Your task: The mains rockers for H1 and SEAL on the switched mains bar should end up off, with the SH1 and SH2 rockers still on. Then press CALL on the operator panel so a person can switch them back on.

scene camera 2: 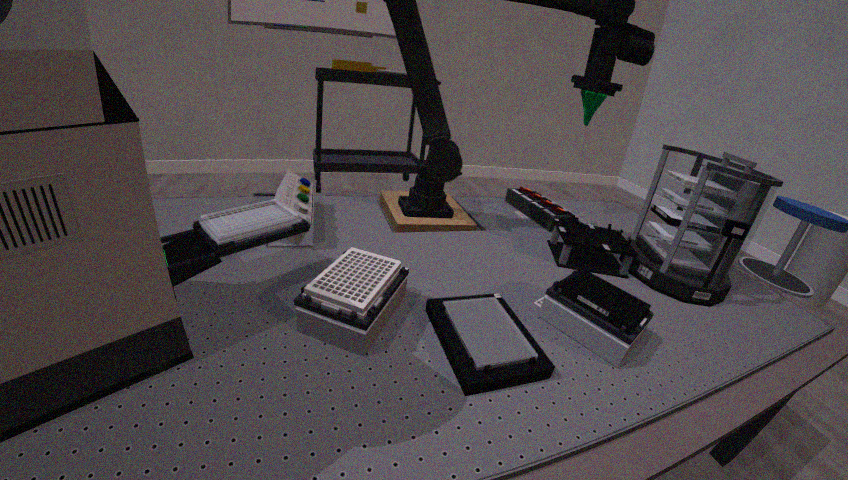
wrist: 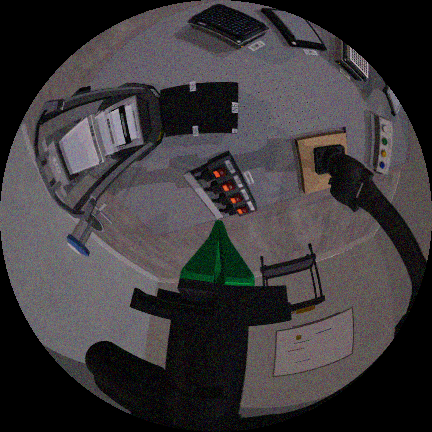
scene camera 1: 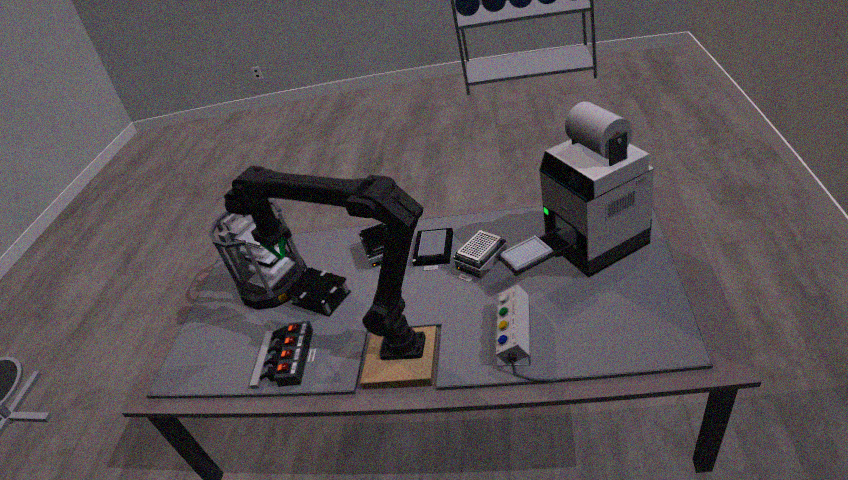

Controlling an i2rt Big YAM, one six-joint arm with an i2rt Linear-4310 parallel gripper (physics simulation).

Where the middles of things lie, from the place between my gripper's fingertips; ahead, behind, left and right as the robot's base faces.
Labels:
The clear rack tower [scene camera 2: 730, 200] is 21 cm ahead of my hand, 21 cm to the left of it and 13 cm below it. The rest, counted from my hand: plate tray [scene camera 2: 231, 247]: 17 cm ahead, 69 cm to the right, 18 cm below.

